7 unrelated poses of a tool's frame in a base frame.
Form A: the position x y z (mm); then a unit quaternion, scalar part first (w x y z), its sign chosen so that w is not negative.
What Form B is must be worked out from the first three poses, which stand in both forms.
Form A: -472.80 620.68 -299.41 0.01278 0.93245 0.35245 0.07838
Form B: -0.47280 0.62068 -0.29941 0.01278 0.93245 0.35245 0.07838
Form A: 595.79 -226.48 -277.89 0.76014 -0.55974 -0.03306 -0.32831
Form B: 0.59579 -0.22648 -0.27789 0.76014 -0.55974 -0.03306 -0.32831
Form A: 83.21 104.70 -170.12 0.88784 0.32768 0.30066 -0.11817
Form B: 0.08321 0.10470 -0.17012 0.88784 0.32768 0.30066 -0.11817
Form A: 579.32 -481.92 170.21 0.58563 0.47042 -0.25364 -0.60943
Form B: 0.57932 -0.48192 0.17021 0.58563 0.47042 -0.25364 -0.60943
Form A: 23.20 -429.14 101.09 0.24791 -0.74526 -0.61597 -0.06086
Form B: 0.02320 -0.42914 0.10109 0.24791 -0.74526 -0.61597 -0.06086
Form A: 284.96 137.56 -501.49 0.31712 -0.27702 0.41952 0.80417
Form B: 0.28496 0.13756 -0.50149 0.31712 -0.27702 0.41952 0.80417
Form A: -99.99 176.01 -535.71 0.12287 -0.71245 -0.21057 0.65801
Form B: -0.09999 0.17601 -0.53571 0.12287 -0.71245 -0.21057 0.65801
